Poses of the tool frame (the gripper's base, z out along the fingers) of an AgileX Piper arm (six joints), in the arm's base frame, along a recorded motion.
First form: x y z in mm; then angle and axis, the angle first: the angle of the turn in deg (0 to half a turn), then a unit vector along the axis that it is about.
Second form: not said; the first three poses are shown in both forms.
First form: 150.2 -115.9 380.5 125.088 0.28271 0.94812 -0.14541
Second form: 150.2 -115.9 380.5 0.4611 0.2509 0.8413 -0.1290
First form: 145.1 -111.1 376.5 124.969 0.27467 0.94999 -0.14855
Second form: 145.1 -111.1 376.5 0.4620 0.2436 0.8425 -0.1317
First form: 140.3 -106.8 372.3 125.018 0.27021 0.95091 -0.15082
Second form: 140.3 -106.8 372.3 0.4616 0.2397 0.8435 -0.1338
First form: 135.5 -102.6 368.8 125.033 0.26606 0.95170 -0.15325
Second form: 135.5 -102.6 368.8 0.4615 0.2360 0.8443 -0.1360
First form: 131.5 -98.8 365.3 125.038 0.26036 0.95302 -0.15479
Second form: 131.5 -98.8 365.3 0.4615 0.2310 0.8455 -0.1373
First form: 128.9 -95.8 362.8 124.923 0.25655 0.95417 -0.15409
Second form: 128.9 -95.8 362.8 0.4623 0.2275 0.8461 -0.1366
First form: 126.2 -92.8 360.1 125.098 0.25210 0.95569 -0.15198
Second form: 126.2 -92.8 360.1 0.4610 0.2237 0.8481 -0.1349
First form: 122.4 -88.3 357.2 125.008 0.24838 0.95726 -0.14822
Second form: 122.4 -88.3 357.2 0.4617 0.2203 0.8491 -0.1315
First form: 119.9 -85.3 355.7 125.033 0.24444 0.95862 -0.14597
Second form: 119.9 -85.3 355.7 0.4615 0.2169 0.8504 -0.1295
